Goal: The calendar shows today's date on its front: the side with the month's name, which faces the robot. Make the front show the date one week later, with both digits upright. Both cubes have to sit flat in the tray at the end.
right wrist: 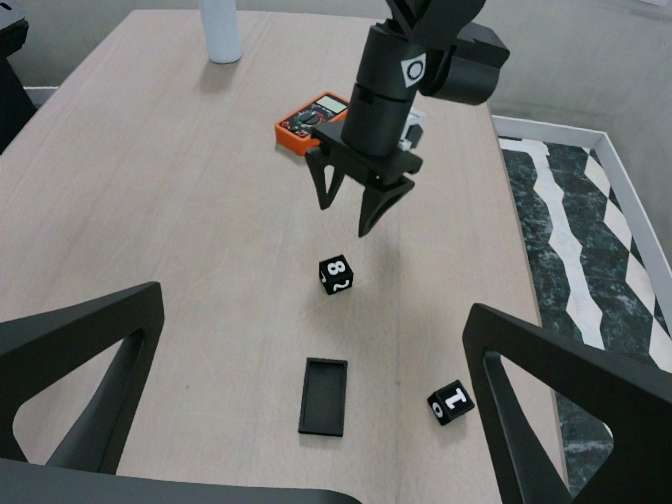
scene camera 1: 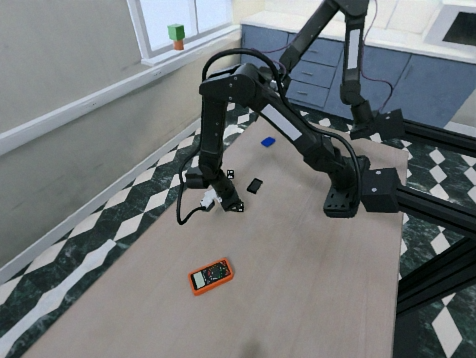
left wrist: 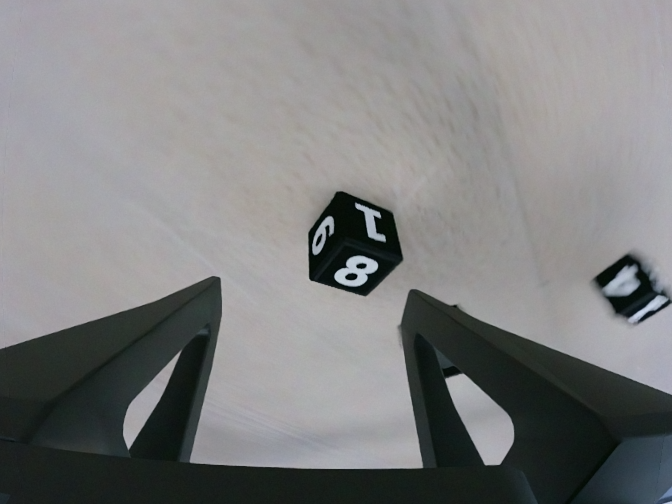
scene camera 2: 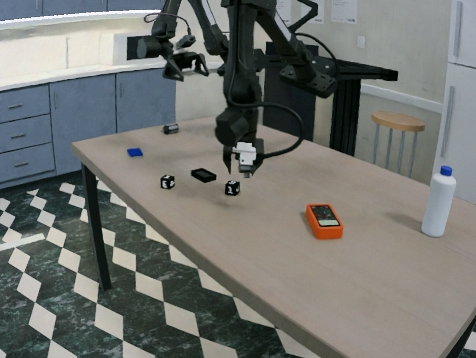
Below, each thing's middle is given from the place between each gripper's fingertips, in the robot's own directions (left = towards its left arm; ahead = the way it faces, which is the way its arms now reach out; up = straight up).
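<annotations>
My right gripper (scene camera 2: 196, 77) is 30 cm above the black calendar tray (right wrist: 322, 407), and it's 5 cm to the right of it too.
As for my left hand, the tray is 7 cm below it, 18 cm to the right of it and 1 cm behind it. So going by its middle, the black calendar tray is nearer to my left hand than to my right gripper.
</annotations>
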